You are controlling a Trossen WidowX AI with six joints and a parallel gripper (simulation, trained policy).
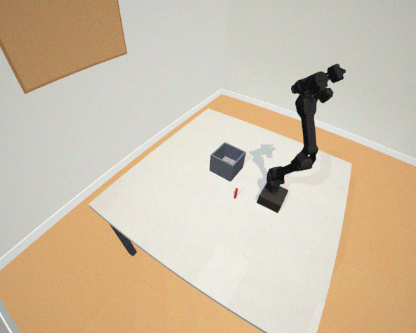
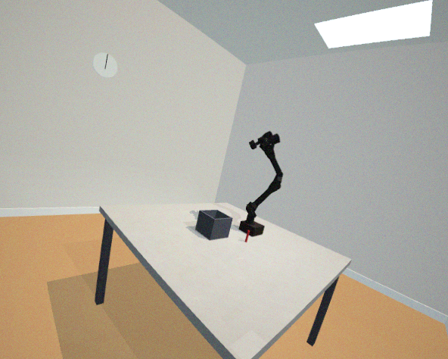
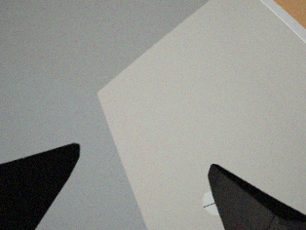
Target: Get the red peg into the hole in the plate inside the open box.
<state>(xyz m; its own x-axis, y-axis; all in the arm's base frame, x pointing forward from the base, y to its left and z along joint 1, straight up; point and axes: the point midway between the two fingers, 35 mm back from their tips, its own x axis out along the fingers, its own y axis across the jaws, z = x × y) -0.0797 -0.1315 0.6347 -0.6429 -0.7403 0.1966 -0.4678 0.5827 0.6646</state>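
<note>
Now: gripper tip 28 cm short of the red peg, 26 cm to the right of it and 67 cm above it. The rest, counted from my gripper tip: pale plate: 41 cm ahead, 7 cm to the left, 66 cm below.
</note>
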